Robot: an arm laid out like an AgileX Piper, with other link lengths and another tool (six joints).
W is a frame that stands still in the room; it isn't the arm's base.
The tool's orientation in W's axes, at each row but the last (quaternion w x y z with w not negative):
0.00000, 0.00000, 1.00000, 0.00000
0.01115, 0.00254, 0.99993, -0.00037
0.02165, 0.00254, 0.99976, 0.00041
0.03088, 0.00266, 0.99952, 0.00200
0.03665, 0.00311, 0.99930, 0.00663
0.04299, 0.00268, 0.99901, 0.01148
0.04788, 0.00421, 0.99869, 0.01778
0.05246, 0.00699, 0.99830, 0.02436
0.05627, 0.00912, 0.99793, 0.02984
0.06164, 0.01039, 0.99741, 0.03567
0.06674, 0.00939, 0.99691, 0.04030
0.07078, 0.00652, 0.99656, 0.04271
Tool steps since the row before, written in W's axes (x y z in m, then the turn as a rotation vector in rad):
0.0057, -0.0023, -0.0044, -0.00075, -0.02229, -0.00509
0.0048, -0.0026, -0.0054, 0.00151, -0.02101, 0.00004
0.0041, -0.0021, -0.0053, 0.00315, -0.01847, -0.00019
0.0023, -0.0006, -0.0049, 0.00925, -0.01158, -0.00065
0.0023, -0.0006, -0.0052, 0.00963, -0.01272, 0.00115
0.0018, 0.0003, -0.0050, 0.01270, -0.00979, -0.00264
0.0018, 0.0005, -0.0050, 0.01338, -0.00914, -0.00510
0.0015, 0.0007, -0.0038, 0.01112, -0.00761, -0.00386
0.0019, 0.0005, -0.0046, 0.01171, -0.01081, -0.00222
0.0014, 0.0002, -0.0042, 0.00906, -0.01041, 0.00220
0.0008, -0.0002, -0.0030, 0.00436, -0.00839, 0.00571
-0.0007, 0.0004, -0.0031, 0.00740, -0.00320, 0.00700
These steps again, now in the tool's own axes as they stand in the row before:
-0.0057, -0.0023, 0.0044, 0.00075, -0.02229, 0.00509
-0.0047, -0.0026, 0.0055, -0.00162, -0.02100, 0.00001
-0.0039, -0.0021, 0.0055, -0.00323, -0.01845, 0.00031
-0.0020, -0.0006, 0.0050, -0.00926, -0.01153, 0.00118
-0.0019, -0.0007, 0.0053, -0.00977, -0.01265, -0.00061
-0.0014, 0.0002, 0.0051, -0.01249, -0.00979, 0.00350
-0.0013, 0.0003, 0.0052, -0.01292, -0.00923, 0.00603
-0.0011, 0.0005, 0.0040, -0.01078, -0.00766, 0.00464
-0.0014, 0.0002, 0.0048, -0.01162, -0.01075, 0.00289
-0.0009, -0.0001, 0.0043, -0.00952, -0.01007, -0.00178
-0.0004, -0.0004, 0.0031, -0.00528, -0.00784, -0.00572
0.0011, 0.0001, 0.0030, -0.00837, -0.00253, -0.00613

